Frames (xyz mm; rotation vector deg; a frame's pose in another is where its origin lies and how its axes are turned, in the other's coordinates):
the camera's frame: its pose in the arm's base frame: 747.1 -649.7 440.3 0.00 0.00 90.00
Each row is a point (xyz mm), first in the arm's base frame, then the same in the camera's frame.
Working: the arm's base frame: its pose in the camera's frame: 649.7 747.1 -440.3 0.00 0.00 -90.00

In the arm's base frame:
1: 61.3 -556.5 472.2
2: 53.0 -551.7 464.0
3: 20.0 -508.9 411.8
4: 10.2 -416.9 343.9
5: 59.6 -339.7 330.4
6: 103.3 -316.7 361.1
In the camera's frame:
1: 93.2 685.8 31.9
2: 98.0 694.1 23.7
3: 140.8 727.1 -28.5
4: 232.8 736.9 -96.4
5: 310.0 687.5 -109.9
6: 333.0 643.8 -79.2

